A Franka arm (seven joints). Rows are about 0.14 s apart.
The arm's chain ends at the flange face. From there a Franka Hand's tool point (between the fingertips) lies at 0.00 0.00 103.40 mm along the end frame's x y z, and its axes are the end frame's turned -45 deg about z.
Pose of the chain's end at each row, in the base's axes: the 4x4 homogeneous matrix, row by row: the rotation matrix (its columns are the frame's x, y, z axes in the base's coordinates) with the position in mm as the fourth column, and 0 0 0 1 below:
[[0.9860, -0.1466, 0.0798, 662.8], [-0.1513, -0.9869, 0.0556, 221.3], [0.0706, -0.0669, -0.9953, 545.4], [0, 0, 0, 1]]
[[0.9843, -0.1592, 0.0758, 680.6], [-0.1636, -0.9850, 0.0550, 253.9], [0.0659, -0.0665, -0.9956, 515.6], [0, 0, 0, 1]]
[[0.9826, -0.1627, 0.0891, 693.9], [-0.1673, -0.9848, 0.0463, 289.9], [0.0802, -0.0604, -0.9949, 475.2], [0, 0, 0, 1]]
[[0.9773, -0.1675, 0.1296, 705.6], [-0.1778, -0.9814, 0.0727, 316.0], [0.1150, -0.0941, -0.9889, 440.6], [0, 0, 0, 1]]
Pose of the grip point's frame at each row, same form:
[[0.8009, 0.5935, 0.0798, 671.1], [0.5909, -0.8048, 0.0556, 227.0], [0.0972, 0.0026, -0.9953, 442.5], [0, 0, 0, 1]]
[[0.8086, 0.5834, 0.0758, 688.4], [0.5808, -0.8122, 0.0550, 259.6], [0.0936, -0.0004, -0.9956, 412.7], [0, 0, 0, 1]]
[[0.8098, 0.5798, 0.0891, 703.1], [0.5781, -0.8147, 0.0463, 294.7], [0.0994, 0.0140, -0.9949, 372.3], [0, 0, 0, 1]]
[[0.8095, 0.5726, 0.1296, 719.0], [0.5682, -0.8197, 0.0727, 323.5], [0.1479, 0.0148, -0.9889, 338.3], [0, 0, 0, 1]]

